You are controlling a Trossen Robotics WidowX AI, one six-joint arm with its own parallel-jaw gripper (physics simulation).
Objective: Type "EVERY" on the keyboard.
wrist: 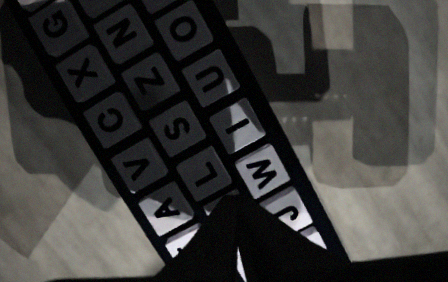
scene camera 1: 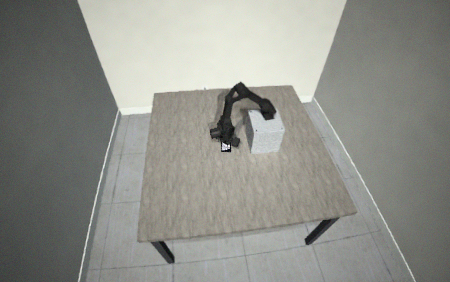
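Where they show: gripper, fingertip midpoint: [wrist: 234,205] [scene camera 1: 226,144]; arm's base at its link origin: [scene camera 1: 268,116].
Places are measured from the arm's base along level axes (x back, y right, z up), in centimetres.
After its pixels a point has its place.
Note:
The black keyboard [scene camera 1: 226,147] @(z -21.1, x -28.8, y -2.9 cm) [wrist: 277,135] @(z -21.2, x -24.9, y 0.9 cm) lies on the table and runs diagonally through the wrist view, with light square keys. V [wrist: 138,165] @(z -20.7, x -29.5, y 3.7 cm), A [wrist: 165,209] @(z -20.7, x -29.9, y 1.8 cm), L [wrist: 204,173] @(z -20.7, x -27.9, y 1.8 cm), W [wrist: 262,171] @(z -20.7, x -26.3, y 0.4 cm) and J [wrist: 291,213] @(z -20.7, x -26.5, y -1.6 cm) are readable. A key [wrist: 315,238] @(z -20.7, x -26.5, y -3.1 cm) past J is mostly covered and its letter is hidden. My gripper [scene camera 1: 227,139] @(z -21.1, x -28.0, y 0.0 cm) [wrist: 234,205] @(z -21.1, x -28.0, y 0.0 cm) is shut and empty. Its dark tips appear just past L, between A and J, over a key whose letter they hide. Whether they touch it I cannot tell. E, R and Y do not show in the wrist view.
A pale speckled box [scene camera 1: 267,140] @(z -9.1, x -3.9, y -12.8 cm) stands right of the keyboard, with the arm's base on top. The arm arches over to the keyboard. The wooden table [scene camera 1: 240,195] @(z -22.3, x -29.7, y -40.4 cm) extends around them. Shadows of the gripper and arm darken many keys and the table beside them.

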